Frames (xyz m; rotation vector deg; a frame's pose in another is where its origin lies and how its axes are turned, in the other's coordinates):
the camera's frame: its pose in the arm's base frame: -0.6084 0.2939 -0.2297 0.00 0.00 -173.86
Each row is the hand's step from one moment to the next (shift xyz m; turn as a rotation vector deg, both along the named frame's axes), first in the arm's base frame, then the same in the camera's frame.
Working: the arm's base frame: its pose in the camera's frame: -0.5735 0.3573 0.2297 0.00 0.00 173.86

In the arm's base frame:
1: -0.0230 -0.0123 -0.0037 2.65 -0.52 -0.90
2: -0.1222 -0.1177 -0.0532 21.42 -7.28 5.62
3: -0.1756 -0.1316 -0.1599 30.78 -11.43 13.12
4: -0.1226 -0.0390 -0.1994 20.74 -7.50 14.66
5: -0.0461 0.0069 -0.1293 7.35 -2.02 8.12
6: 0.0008 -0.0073 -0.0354 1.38 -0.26 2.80
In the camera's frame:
1: 0.0242 0.0098 -0.0037 -2.58 0.80 -0.90
2: 0.1341 0.1040 -0.0532 -20.52 9.53 5.62
3: 0.1887 0.1121 -0.1599 -29.38 14.66 13.12
4: 0.1261 0.0257 -0.1994 -19.82 9.68 14.66
5: 0.0451 -0.0118 -0.1293 -7.09 2.79 8.12
6: 0.0000 0.0073 -0.0354 -1.34 0.41 2.80

